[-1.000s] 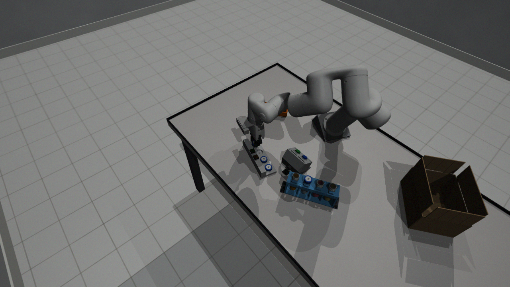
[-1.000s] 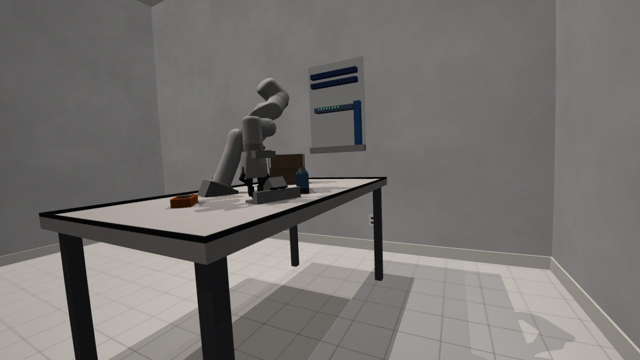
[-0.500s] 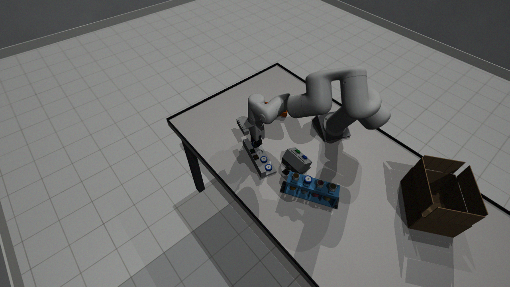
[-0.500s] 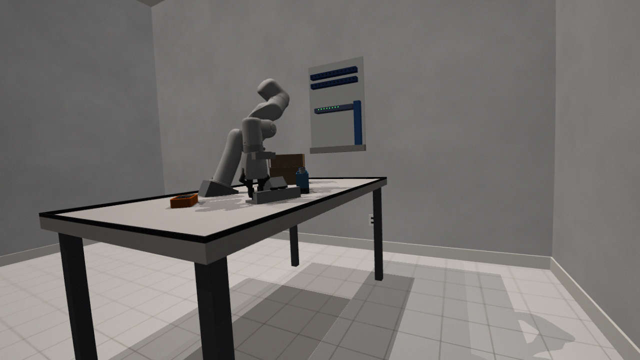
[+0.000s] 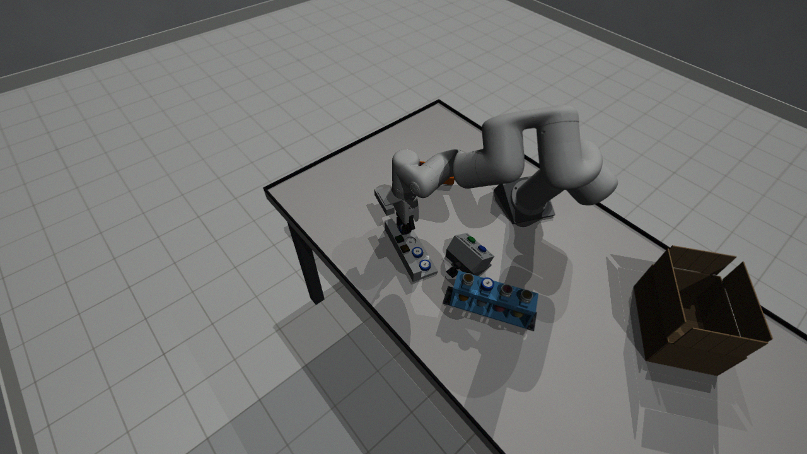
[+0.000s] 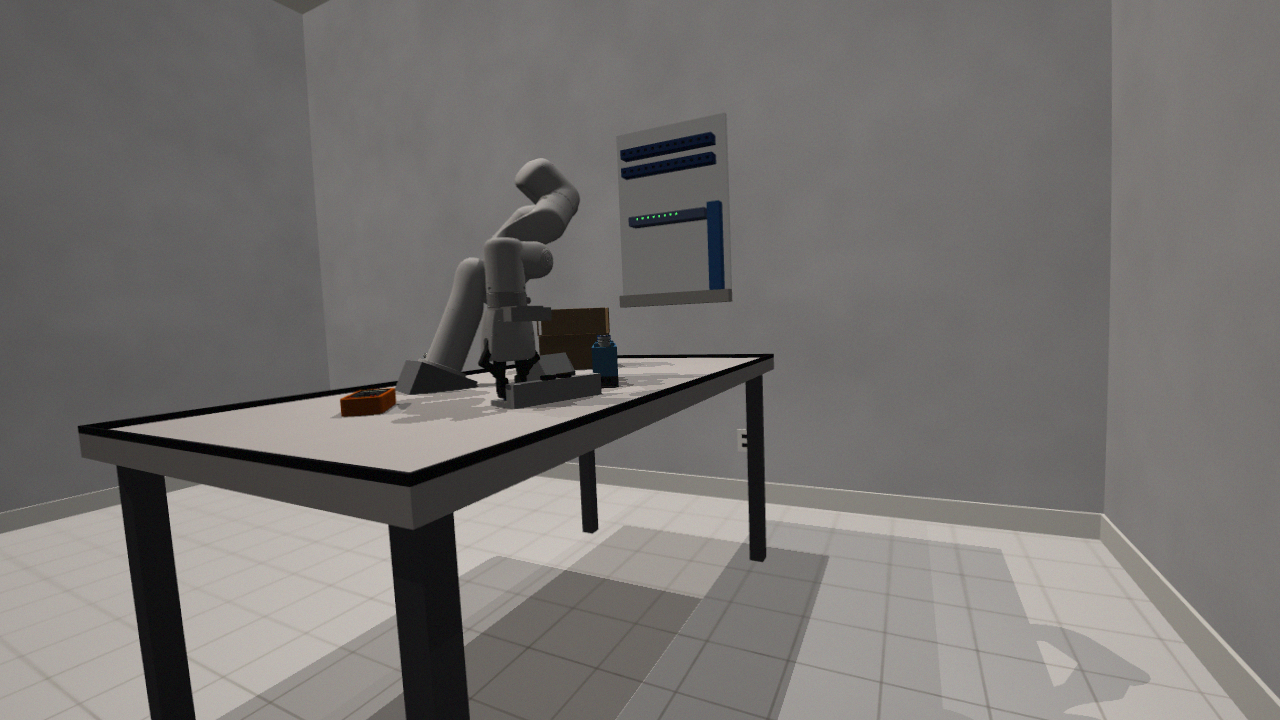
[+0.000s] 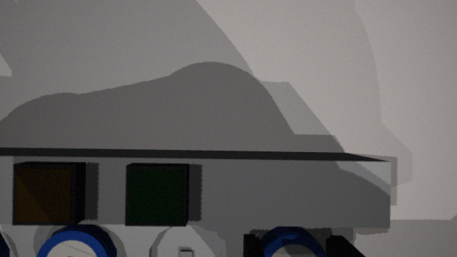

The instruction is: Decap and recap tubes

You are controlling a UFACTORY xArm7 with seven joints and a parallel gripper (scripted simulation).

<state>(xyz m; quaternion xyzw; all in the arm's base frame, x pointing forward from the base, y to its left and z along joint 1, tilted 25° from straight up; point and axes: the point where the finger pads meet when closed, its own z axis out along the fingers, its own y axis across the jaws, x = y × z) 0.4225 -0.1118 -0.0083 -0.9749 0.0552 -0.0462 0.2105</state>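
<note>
Now: the cap 4 2 cm below my hand. The rest, counted from my hand: cap 2: 1 cm ahead, 10 cm to the left, 2 cm below; then cap 1: 1 cm ahead, 16 cm to the left, 2 cm below; then green key: 14 cm behind, 17 cm to the left, 3 cm above.
</note>
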